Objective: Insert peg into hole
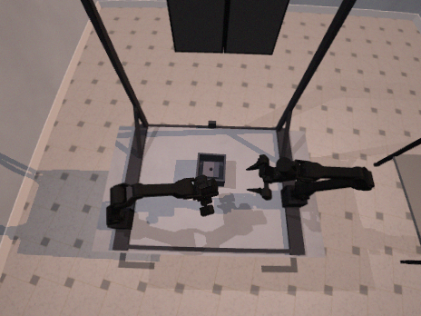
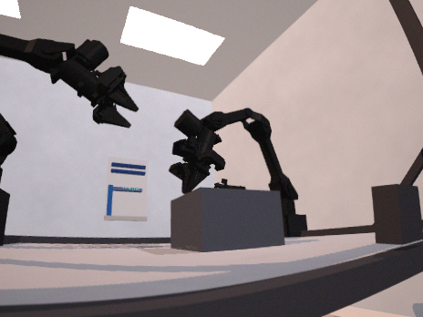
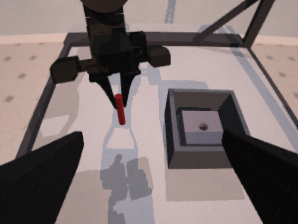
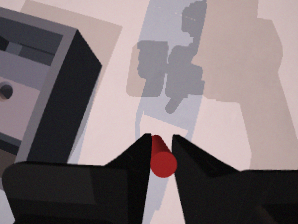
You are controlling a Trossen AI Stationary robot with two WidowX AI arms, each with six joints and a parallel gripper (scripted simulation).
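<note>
My right hand is 5 cm above the red peg and 1 cm to the right of it. Round my right hand: box 18 cm behind, 14 cm below, 4 cm to the left; then grey plate 18 cm behind, 12 cm below, 4 cm to the left.
</note>
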